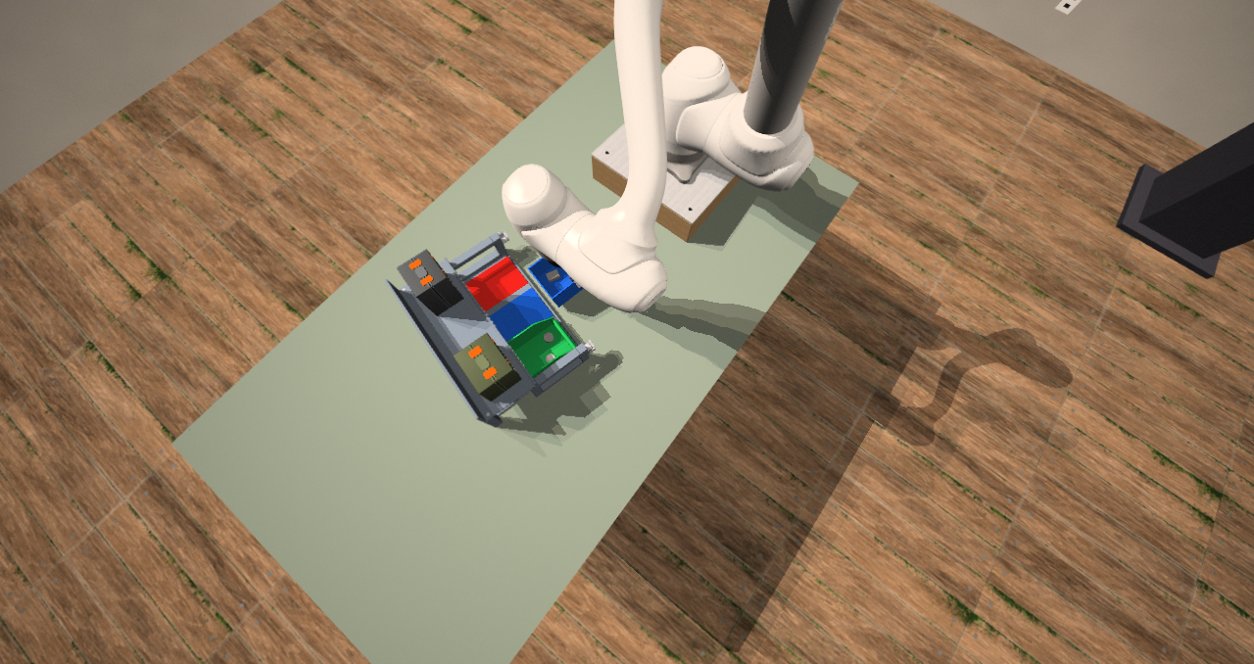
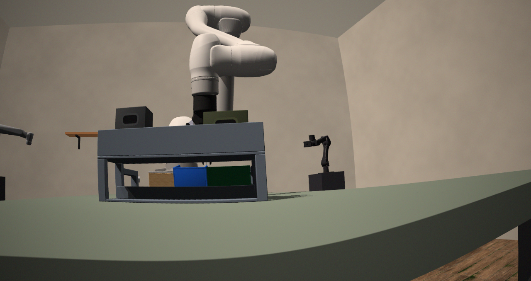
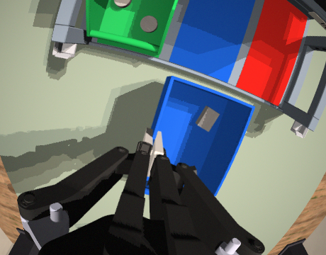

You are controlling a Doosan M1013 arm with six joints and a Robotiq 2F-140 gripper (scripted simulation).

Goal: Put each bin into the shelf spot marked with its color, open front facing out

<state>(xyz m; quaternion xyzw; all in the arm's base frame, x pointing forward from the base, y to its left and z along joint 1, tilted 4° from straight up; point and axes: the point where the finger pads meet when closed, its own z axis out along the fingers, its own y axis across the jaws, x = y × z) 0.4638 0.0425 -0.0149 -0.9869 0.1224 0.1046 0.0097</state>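
The blue bin is 20 mm behind my hand, 40 mm to the right of it and 40 mm below it. Also, from my hand: black box: 230 mm ahead, 220 mm to the right, 60 mm above; then olive box: 290 mm ahead, 40 mm above; then green bin: 190 mm ahead, 20 mm to the left, 60 mm below.
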